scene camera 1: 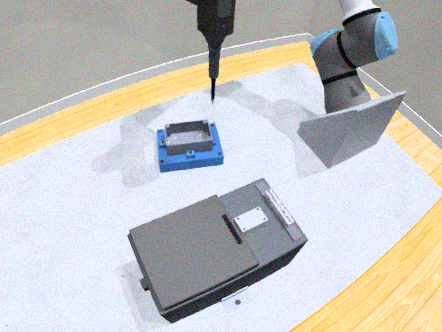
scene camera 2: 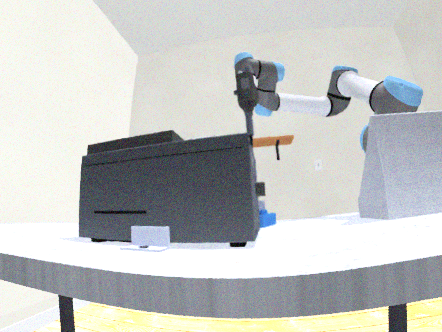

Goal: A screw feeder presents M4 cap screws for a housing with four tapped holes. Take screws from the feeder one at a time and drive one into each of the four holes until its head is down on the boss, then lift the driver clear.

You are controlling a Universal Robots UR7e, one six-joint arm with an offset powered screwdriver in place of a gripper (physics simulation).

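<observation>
The grey open-topped housing [scene camera 1: 190, 147] sits in a blue fixture [scene camera 1: 175, 165] [scene camera 2: 268, 219]; its corner holes are too small to tell whether any bears a screw. My screwdriver [scene camera 1: 213, 100] points down in scene camera 1, its thin bit appearing just behind the housing's right rear corner and apart from it. In scene camera 2 the lower part of the screwdriver [scene camera 2: 249, 120] is hidden behind the feeder. Whether a screw is on the tip is too small to tell. The dark screw feeder [scene camera 1: 190, 255] [scene camera 2: 165, 195] stands nearer scene camera 1's lower edge, with a light rail [scene camera 1: 279, 206] on its top.
A pale grey slanted panel [scene camera 1: 355, 127] [scene camera 2: 410, 165] stands at the right near the arm's base. A small white bracket [scene camera 1: 237, 302] [scene camera 2: 150, 235] stands beside the feeder. A light plate [scene camera 1: 251, 220] lies on the feeder's top. An orange bar [scene camera 2: 275, 141] shows behind the feeder.
</observation>
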